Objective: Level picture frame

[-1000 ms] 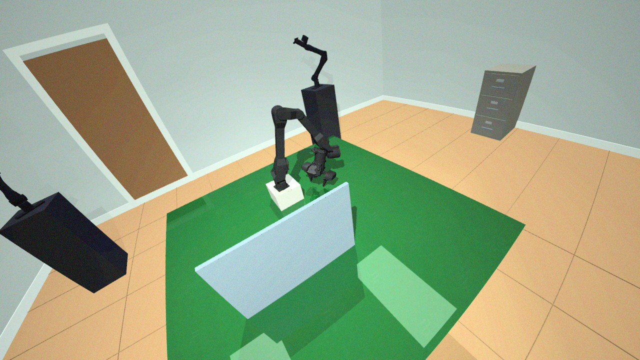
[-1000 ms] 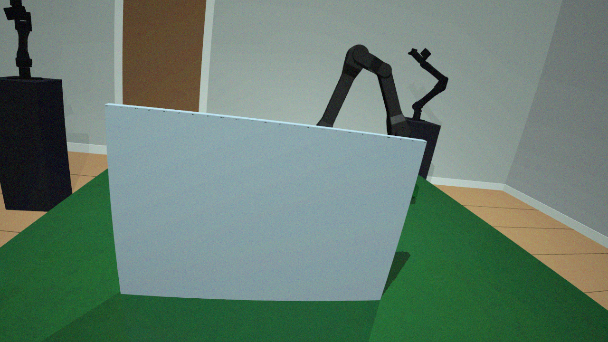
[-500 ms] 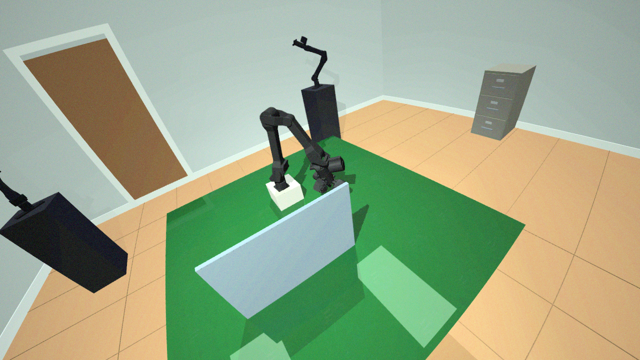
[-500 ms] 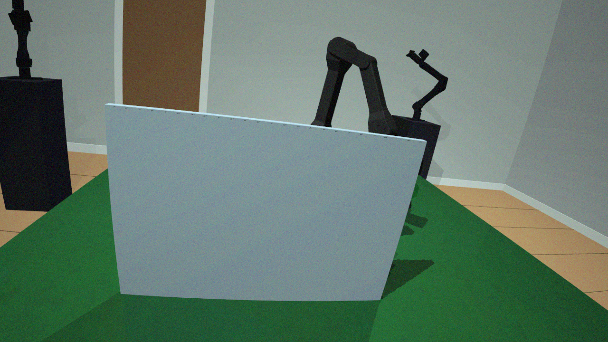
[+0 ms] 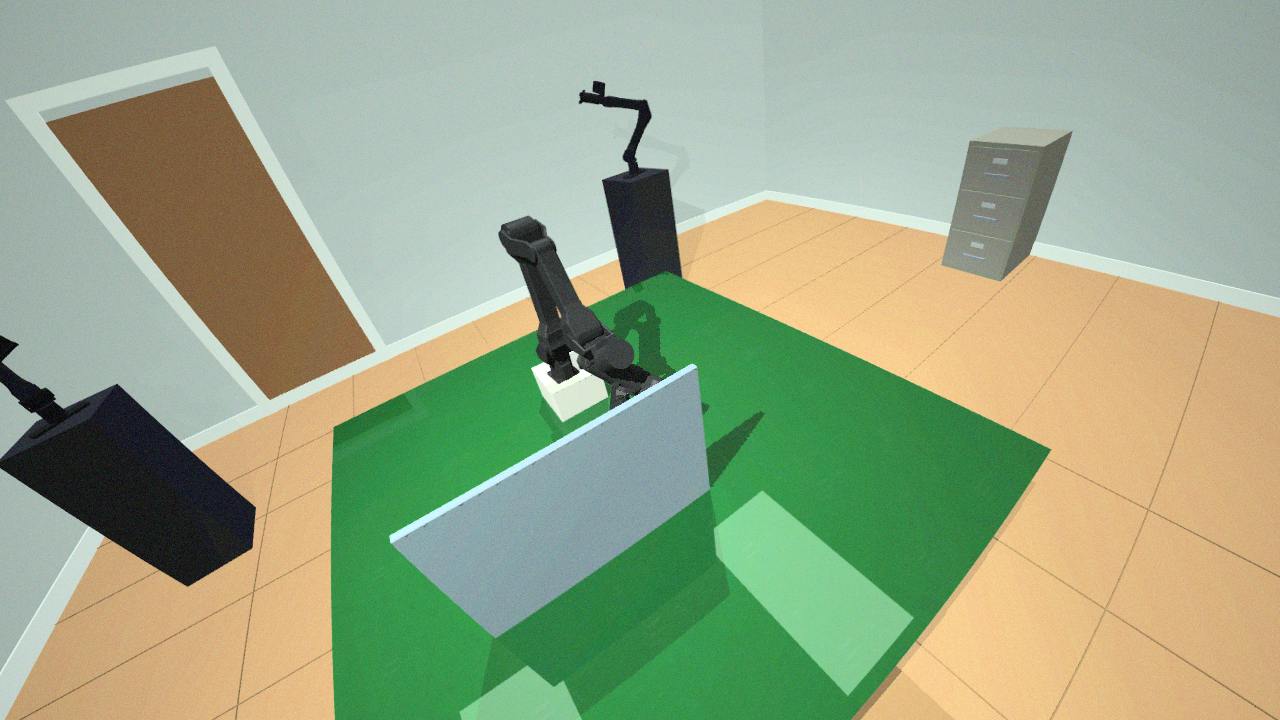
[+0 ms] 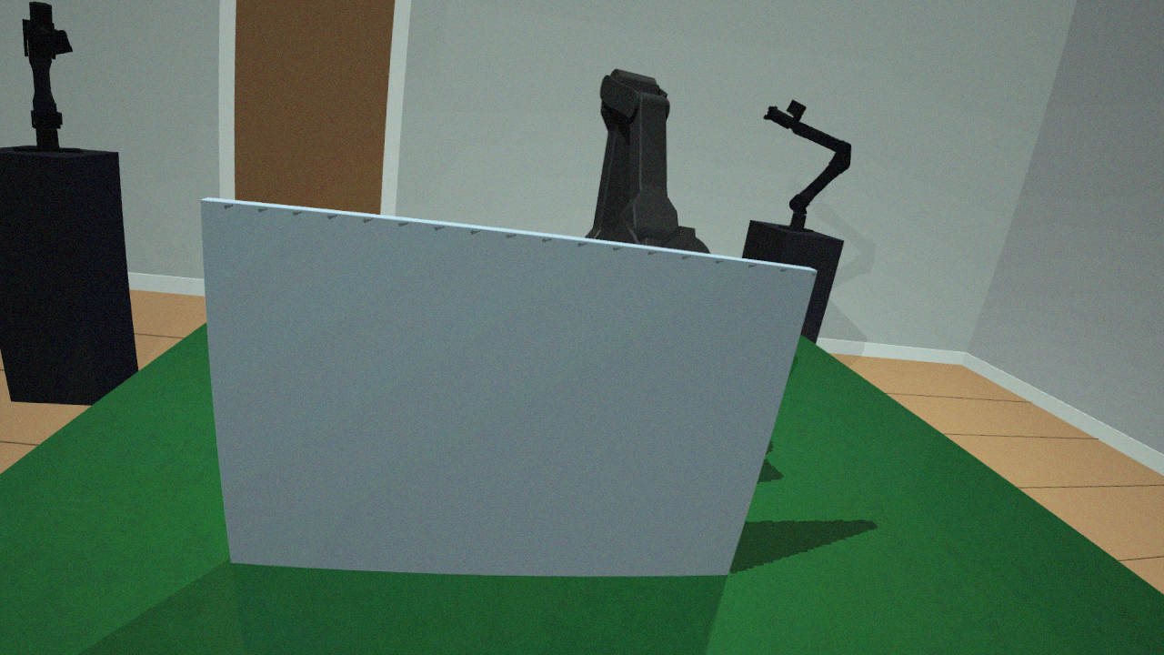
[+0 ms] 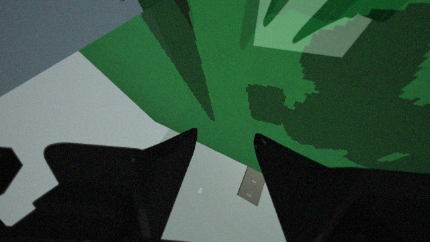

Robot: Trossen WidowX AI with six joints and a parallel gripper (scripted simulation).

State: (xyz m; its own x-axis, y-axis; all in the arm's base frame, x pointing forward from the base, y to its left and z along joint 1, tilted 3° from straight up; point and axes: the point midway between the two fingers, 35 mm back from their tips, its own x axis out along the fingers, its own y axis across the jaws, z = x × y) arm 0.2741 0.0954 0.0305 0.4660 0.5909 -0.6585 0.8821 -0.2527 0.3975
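Now: the picture frame 12 cm ahead of my gripper tip, 31 cm to the right of it and 8 cm above it. The rest, counted from my gripper tip: wall panel: 13 cm ahead, 30 cm to the right, 6 cm above.
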